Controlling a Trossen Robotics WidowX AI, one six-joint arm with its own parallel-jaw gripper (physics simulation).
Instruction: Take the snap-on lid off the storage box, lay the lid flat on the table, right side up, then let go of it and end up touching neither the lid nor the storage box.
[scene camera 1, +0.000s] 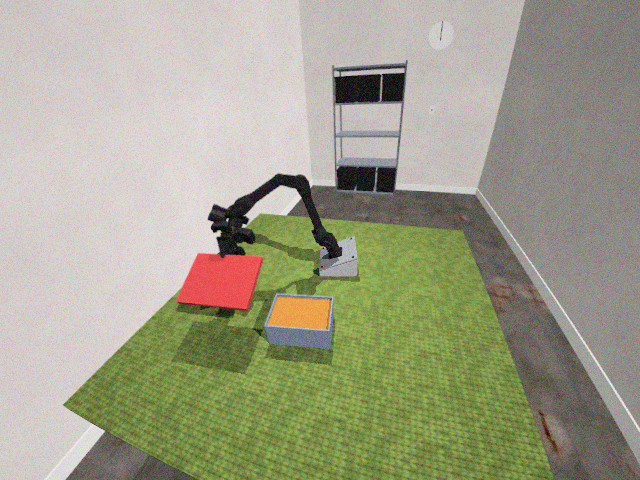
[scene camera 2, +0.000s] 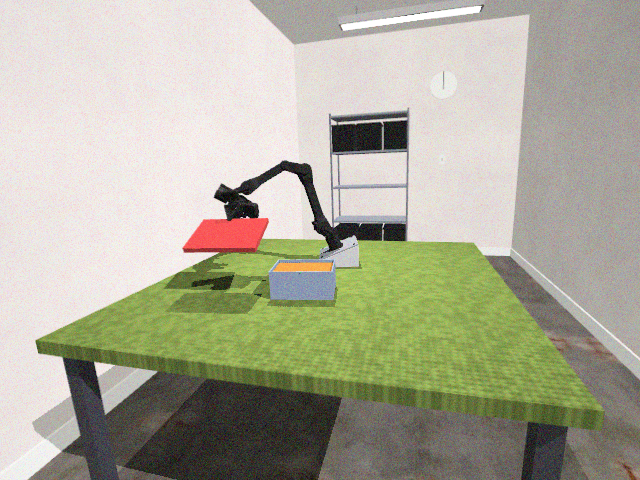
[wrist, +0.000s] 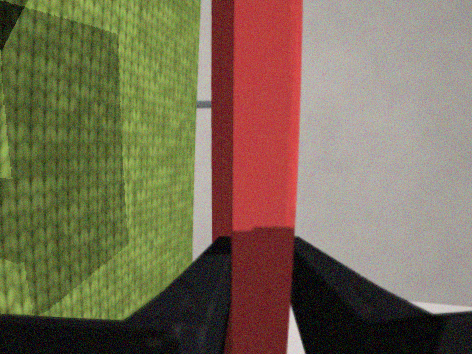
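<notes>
The red lid (scene camera 1: 222, 281) (scene camera 2: 227, 235) (wrist: 265, 125) is in the air above the table, left of the storage box, with its flat outer face up and its near edge tilted somewhat down. Its shadow lies on the table below, apart from it. My gripper (scene camera 1: 231, 254) (scene camera 2: 238, 218) (wrist: 257, 248) is shut on the lid's back edge, with one finger on each side of the rim in the wrist view. The blue-grey storage box (scene camera 1: 298, 338) (scene camera 2: 302, 285) stands upright and open on the table, with orange showing inside. Neither the lid nor the gripper touches it.
The green table top (scene camera 1: 413, 335) (scene camera 2: 413, 320) carries the arm's grey base (scene camera 1: 341, 263) (scene camera 2: 345, 254), behind and slightly right of the box. A white wall (scene camera 1: 129, 129) (scene camera 2: 129, 129) rises beyond the table's left edge. A shelf rack (scene camera 1: 368, 134) (scene camera 2: 369, 186) stands at the far wall.
</notes>
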